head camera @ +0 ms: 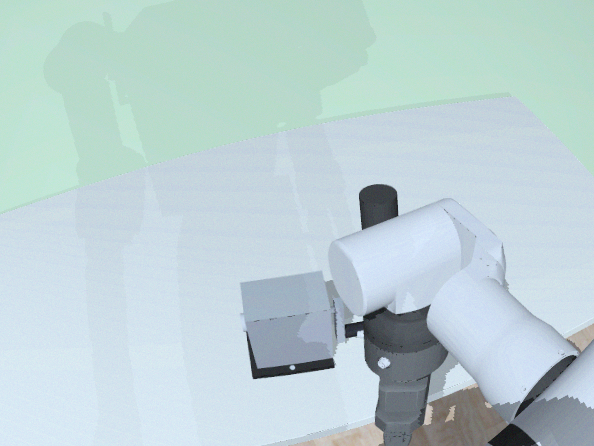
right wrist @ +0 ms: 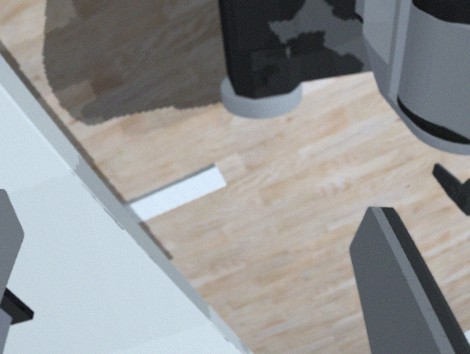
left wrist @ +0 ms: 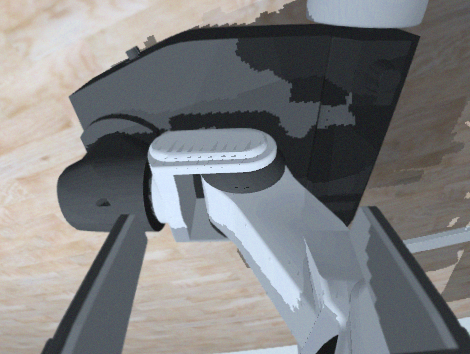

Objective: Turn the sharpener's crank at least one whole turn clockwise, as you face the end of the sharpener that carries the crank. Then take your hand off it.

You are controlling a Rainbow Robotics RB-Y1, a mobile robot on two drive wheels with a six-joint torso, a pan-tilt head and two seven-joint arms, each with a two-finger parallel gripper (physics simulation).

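Frame: origin at the robot's base, x right, y ahead, z up, level; millimetres.
Where they show: left gripper, fingertip midpoint: (right wrist: 464,161) (left wrist: 248,224); right gripper, fingertip midpoint: (head camera: 402,424) (right wrist: 188,221).
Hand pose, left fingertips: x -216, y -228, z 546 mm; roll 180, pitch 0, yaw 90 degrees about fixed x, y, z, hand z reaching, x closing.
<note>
After its pixels a point has its place.
The pencil sharpener (head camera: 290,340) {x -62, y 379, z 793 mm} is a grey box on a black base near the table's front edge in the head view. At its right end are a light crank arm (head camera: 340,322) and a short black handle (head camera: 354,329) {x 29, y 419, z 760 mm}, partly hidden by the right arm. In the right wrist view, a dark corner of the sharpener (right wrist: 19,309) {x -107, y 359, z 729 mm} shows at the lower left edge, beside a finger. My right gripper (right wrist: 188,221) {x 81, y 181, z 854 mm} is open and empty, with the table edge and floor seen between its fingers; its fingers do not show clearly in the head view. My left gripper (left wrist: 248,224) {x -216, y -228, z 546 mm} is open and empty.
The right arm (head camera: 400,270) {x 55, y 186, z 1130 mm} hangs over the table (head camera: 210,280) {x -210, y 570, z 721 mm} just right of the sharpener. The robot's dark body (left wrist: 200,75) {x -169, y -296, z 170 mm} and white links are below the left gripper. Robot parts (right wrist: 435,75) {x -2, y -57, z 643 mm} also show at the upper right of the right wrist view.
</note>
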